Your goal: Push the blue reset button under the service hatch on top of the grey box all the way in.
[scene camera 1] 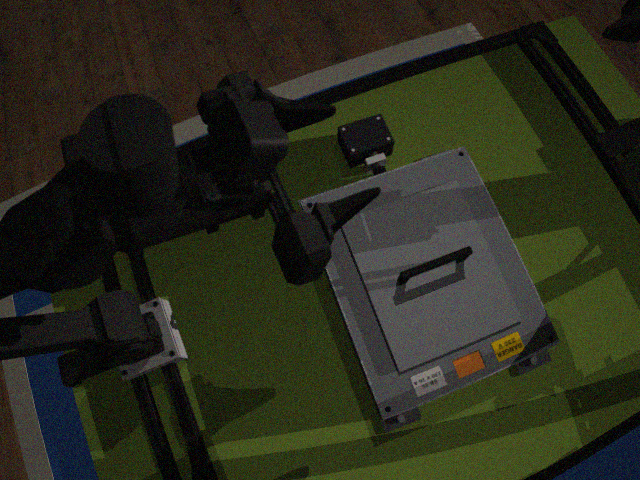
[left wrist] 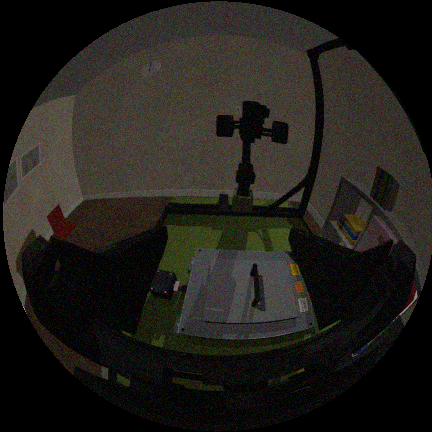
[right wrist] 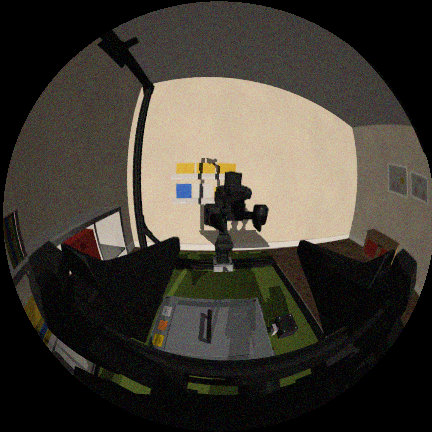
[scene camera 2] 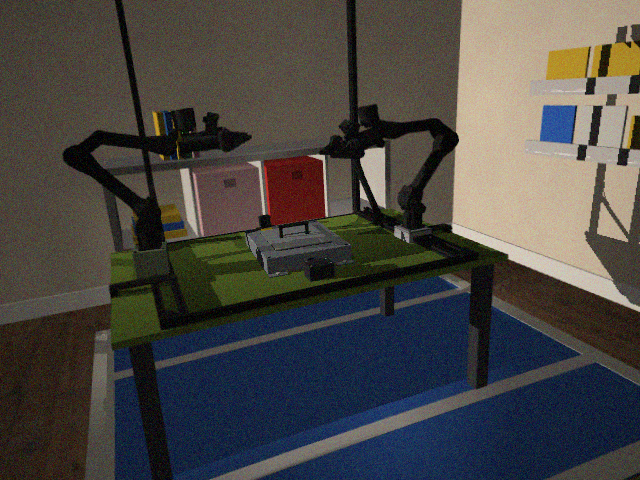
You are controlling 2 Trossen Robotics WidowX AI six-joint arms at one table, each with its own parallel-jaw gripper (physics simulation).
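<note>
The grey box (scene camera 1: 351, 310) (scene camera 2: 281, 263) (left wrist: 195, 322) (right wrist: 262, 345) lies on the green table. Its service hatch (scene camera 1: 449, 322) (scene camera 2: 316, 240) (right wrist: 185, 332) lies flat over the top, with a black handle (scene camera 1: 434, 264) (scene camera 2: 293, 225) (left wrist: 256, 285) (right wrist: 209, 325) standing up. The blue reset button is not visible. My left gripper (scene camera 1: 356, 149) (scene camera 2: 324, 149) (left wrist: 230, 233) (right wrist: 242, 230) is open and empty, high above the table; in scene camera 1 one finger overlaps the box's corner. My right gripper (scene camera 2: 249, 137) (left wrist: 255, 125) (right wrist: 241, 245) is open and empty, also high up, at the other side.
A small black box (scene camera 1: 366, 136) (scene camera 2: 318, 268) (left wrist: 164, 284) (right wrist: 286, 325) sits close beside the grey box, joined by a connector (scene camera 1: 375, 159). Black rails (scene camera 1: 180, 408) run along the table. Dark upright posts (scene camera 2: 353, 77) (left wrist: 318, 120) (right wrist: 138, 175) rise at the table's far side.
</note>
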